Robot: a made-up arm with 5 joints.
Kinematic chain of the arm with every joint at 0, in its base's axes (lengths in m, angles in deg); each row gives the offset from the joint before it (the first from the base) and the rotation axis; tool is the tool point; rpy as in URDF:
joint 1: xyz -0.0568 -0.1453 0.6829 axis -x
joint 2: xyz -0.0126 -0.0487 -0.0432 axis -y
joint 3: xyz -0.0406 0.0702 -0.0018 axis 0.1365 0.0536 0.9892
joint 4: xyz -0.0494 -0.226 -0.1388 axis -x
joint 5: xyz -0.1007 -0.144 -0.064 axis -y
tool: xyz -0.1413 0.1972 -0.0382 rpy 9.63 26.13 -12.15
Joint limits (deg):
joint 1: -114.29..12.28
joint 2: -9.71..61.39
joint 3: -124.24..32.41
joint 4: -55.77..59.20
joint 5: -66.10..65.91
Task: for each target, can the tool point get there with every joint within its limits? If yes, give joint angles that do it. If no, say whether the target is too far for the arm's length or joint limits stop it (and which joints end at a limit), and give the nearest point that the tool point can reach.
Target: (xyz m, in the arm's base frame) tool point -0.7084 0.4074 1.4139
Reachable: no: too far | nearest point -0.3937 0.1556 1.0605 | short by 0.536 m
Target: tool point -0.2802 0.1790 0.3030
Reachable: yes | joints -3.24 14.32 -101.60 50.07 5.75
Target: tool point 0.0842 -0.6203 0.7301
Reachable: no: joint limits stop it (at a limit: joint 1, joint 2, joint 3, joint 4) | nearest point 0.2109 -0.5511 0.5662 | short by 0.218 m
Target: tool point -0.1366 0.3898 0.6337
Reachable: yes | joints -90.04 50.43 -35.23 39.17 5.84
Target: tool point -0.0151 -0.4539 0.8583
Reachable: no: joint limits stop it (at a limit: joint 1, joint 2, joint 3, joint 4, joint 5) | nearest point -0.2058 -0.4643 0.6429 | short by 0.288 m
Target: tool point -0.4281 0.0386 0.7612
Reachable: yes | joints -75.91 0.15 -53.81 -39.45 -42.10
